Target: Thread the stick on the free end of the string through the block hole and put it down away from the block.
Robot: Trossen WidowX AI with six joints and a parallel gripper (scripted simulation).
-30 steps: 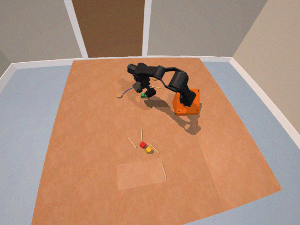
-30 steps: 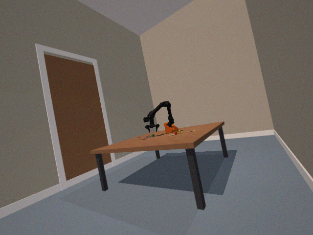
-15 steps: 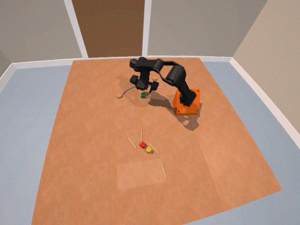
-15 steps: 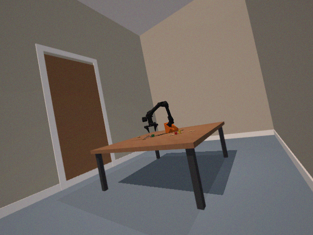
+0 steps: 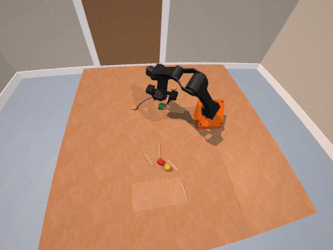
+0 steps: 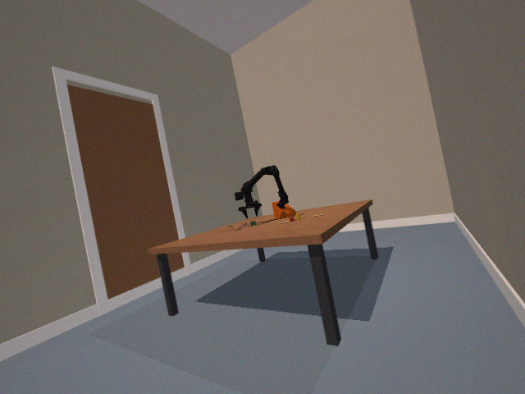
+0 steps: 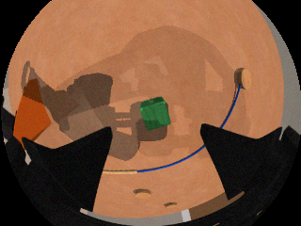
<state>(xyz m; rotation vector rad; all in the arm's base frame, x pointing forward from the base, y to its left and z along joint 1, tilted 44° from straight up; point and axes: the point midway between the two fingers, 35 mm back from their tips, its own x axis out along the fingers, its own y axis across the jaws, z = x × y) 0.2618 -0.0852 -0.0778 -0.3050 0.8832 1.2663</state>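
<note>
My gripper tip is now 4 cm above the green block. Also, from my gripper tip: round wooden button (18 cm ahead, 5 cm below, 1 cm to the right); then thin wooden stick (10 cm to the right, 10 cm behind, 6 cm below); then red cube (38 cm to the left, 5 cm below, 4 cm ahead).
</note>
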